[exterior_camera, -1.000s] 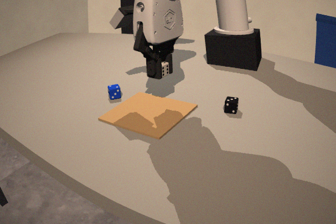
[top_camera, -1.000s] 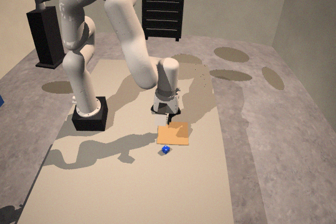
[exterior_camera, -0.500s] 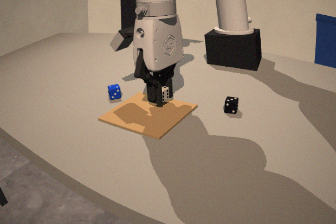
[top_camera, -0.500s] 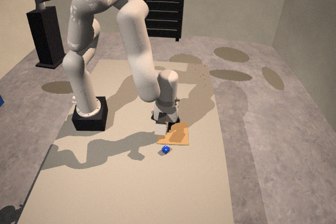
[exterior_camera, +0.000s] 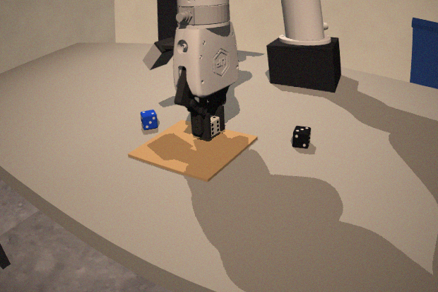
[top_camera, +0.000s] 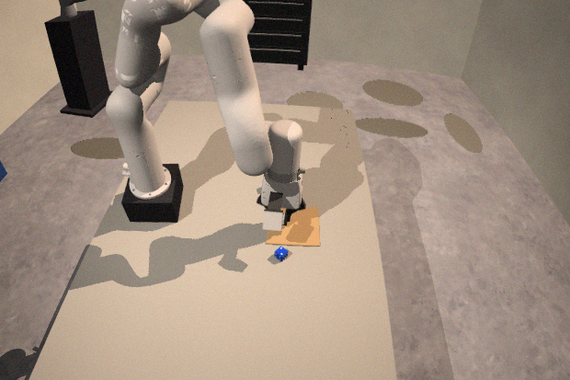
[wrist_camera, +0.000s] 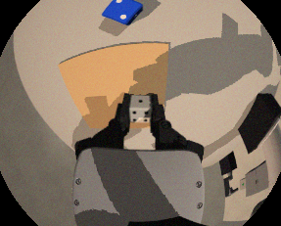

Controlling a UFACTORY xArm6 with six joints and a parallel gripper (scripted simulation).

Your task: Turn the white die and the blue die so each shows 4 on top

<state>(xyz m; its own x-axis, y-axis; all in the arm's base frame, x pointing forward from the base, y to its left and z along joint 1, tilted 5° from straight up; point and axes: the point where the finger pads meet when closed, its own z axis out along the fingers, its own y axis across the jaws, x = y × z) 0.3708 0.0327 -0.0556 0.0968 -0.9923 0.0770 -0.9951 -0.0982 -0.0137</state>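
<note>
My gripper is now 10 mm above the white die. The rest, counted from my hand: blue die 30 mm ahead, 110 mm to the right, 20 mm below; then orange mat 40 mm ahead, 30 mm below; then black die 70 mm behind, 130 mm to the left, 20 mm below.
</note>
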